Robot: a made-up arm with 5 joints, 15 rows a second.
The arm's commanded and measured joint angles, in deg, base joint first. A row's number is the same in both.
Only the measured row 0 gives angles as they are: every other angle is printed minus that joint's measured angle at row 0.
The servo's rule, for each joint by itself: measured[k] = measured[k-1] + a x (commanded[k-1-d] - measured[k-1]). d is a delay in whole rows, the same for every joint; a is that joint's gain. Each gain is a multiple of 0.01, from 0.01 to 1. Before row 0 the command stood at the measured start. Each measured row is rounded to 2 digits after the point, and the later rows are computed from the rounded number. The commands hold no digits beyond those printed.
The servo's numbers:
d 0
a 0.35 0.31 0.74 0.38 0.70
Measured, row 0:
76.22, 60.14, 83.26, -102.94, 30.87
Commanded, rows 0 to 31:
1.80, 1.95, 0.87, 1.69, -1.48
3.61, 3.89, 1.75, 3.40, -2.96
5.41, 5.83, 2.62, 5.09, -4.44
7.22, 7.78, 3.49, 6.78, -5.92
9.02, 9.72, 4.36, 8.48, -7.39
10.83, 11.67, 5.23, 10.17, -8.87
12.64, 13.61, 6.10, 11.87, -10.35
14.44, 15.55, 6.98, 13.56, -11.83
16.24, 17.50, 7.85, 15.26, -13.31
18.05, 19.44, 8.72, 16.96, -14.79
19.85, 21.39, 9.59, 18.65, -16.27
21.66, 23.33, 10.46, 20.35, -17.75
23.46, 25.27, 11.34, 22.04, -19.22
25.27, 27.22, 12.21, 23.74, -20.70
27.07, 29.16, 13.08, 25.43, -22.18
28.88, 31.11, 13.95, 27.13, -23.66
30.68, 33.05, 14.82, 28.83, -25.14
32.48, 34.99, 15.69, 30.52, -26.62
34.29, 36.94, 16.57, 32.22, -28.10
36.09, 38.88, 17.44, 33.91, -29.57
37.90, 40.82, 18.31, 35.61, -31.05
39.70, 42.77, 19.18, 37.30, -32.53
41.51, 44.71, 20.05, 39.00, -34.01
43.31, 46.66, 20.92, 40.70, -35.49
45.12, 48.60, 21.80, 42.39, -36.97
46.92, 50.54, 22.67, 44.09, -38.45
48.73, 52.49, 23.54, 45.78, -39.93
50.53, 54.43, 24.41, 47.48, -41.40
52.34, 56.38, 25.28, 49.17, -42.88
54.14, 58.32, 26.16, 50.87, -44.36
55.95, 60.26, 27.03, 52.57, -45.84
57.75, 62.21, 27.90, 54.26, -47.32
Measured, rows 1 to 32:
0.63, 0.60, 0.64, 0.64, -1.04
1.67, 1.62, 1.46, 1.69, -2.38
2.98, 2.93, 2.32, 2.98, -3.82
4.46, 4.43, 3.19, 4.42, -5.29
6.06, 6.07, 4.06, 5.96, -6.76
7.73, 7.81, 4.93, 7.56, -8.24
9.45, 9.61, 5.80, 9.20, -9.72
11.20, 11.45, 6.67, 10.86, -11.20
12.96, 13.33, 7.54, 12.53, -12.68
14.74, 15.22, 8.41, 14.21, -14.16
16.53, 17.13, 9.28, 15.90, -15.64
18.33, 19.05, 10.15, 17.59, -17.12
20.13, 20.98, 11.03, 19.28, -18.59
21.93, 22.91, 11.90, 20.97, -20.07
23.73, 24.85, 12.77, 22.66, -21.55
25.53, 26.79, 13.64, 24.36, -23.03
27.33, 28.73, 14.51, 26.06, -24.51
29.13, 30.67, 15.38, 27.75, -25.99
30.94, 32.61, 16.26, 29.45, -27.47
32.74, 34.55, 17.13, 31.14, -28.94
34.55, 36.49, 18.00, 32.84, -30.42
36.35, 38.44, 18.87, 34.53, -31.90
38.16, 40.38, 19.74, 36.23, -33.38
39.96, 42.33, 20.61, 37.93, -34.86
41.77, 44.27, 21.49, 39.62, -36.34
43.57, 46.21, 22.36, 41.32, -37.82
45.38, 48.16, 23.23, 43.01, -39.30
47.18, 50.10, 24.10, 44.71, -40.77
48.99, 52.05, 24.97, 46.40, -42.25
50.79, 53.99, 25.85, 48.10, -43.73
52.60, 55.93, 26.72, 49.80, -45.21
54.40, 57.88, 27.59, 51.49, -46.69

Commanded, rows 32 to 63:
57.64, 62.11, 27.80, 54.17, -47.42
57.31, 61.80, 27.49, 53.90, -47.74
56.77, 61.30, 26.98, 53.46, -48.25
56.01, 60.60, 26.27, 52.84, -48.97
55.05, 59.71, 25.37, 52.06, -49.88
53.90, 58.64, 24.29, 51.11, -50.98
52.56, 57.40, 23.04, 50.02, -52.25
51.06, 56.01, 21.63, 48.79, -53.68
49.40, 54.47, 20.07, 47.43, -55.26
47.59, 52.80, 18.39, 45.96, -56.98
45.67, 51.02, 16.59, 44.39, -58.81
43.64, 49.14, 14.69, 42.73, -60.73
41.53, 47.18, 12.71, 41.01, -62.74
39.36, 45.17, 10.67, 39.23, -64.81
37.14, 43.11, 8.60, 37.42, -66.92
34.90, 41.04, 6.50, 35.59, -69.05
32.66, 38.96, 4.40, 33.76, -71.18
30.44, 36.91, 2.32, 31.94, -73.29
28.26, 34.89, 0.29, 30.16, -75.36
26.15, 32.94, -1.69, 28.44, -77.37
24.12, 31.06, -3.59, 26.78, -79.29
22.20, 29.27, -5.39, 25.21, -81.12
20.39, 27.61, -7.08, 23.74, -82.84
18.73, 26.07, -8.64, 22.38, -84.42
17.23, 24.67, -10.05, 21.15, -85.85
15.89, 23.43, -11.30, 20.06, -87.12
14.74, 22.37, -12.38, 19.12, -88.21
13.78, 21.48, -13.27, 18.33, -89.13
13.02, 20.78, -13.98, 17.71, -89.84
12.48, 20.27, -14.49, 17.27, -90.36
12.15, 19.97, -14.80, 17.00, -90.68
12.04, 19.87, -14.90, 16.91, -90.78
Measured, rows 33 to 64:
55.53, 59.19, 27.75, 52.51, -47.20
56.15, 60.00, 27.56, 53.04, -47.58
56.37, 60.40, 27.13, 53.20, -48.05
56.24, 60.46, 26.49, 53.06, -48.69
55.82, 60.23, 25.66, 52.68, -49.52
55.15, 59.74, 24.65, 52.08, -50.54
54.24, 59.01, 23.46, 51.30, -51.74
53.13, 58.08, 22.11, 50.35, -53.10
51.82, 56.96, 20.60, 49.24, -54.61
50.34, 55.67, 18.96, 47.99, -56.27
48.71, 54.23, 17.21, 46.62, -58.05
46.94, 52.65, 15.35, 45.14, -59.93
45.05, 50.95, 13.40, 43.57, -61.90
43.06, 49.16, 11.38, 41.92, -63.94
40.99, 47.28, 9.32, 40.21, -66.03
38.86, 45.35, 7.23, 38.45, -68.14
36.69, 43.37, 5.14, 36.67, -70.27
34.50, 41.37, 3.05, 34.87, -72.38
32.32, 39.36, 1.01, 33.08, -74.47
30.16, 37.37, -0.99, 31.32, -76.50
28.05, 35.41, -2.91, 29.59, -78.45
26.00, 33.51, -4.75, 27.93, -80.32
24.04, 31.68, -6.47, 26.34, -82.08
22.18, 29.94, -8.08, 24.84, -83.72
20.45, 28.31, -9.54, 23.44, -85.21
18.85, 26.80, -10.84, 22.16, -86.55
17.41, 25.43, -11.98, 21.00, -87.71
16.14, 24.21, -12.93, 19.99, -88.70
15.05, 23.15, -13.71, 19.12, -89.50
14.15, 22.26, -14.29, 18.42, -90.10
13.45, 21.55, -14.67, 17.88, -90.51
12.96, 21.03, -14.84, 17.51, -90.70

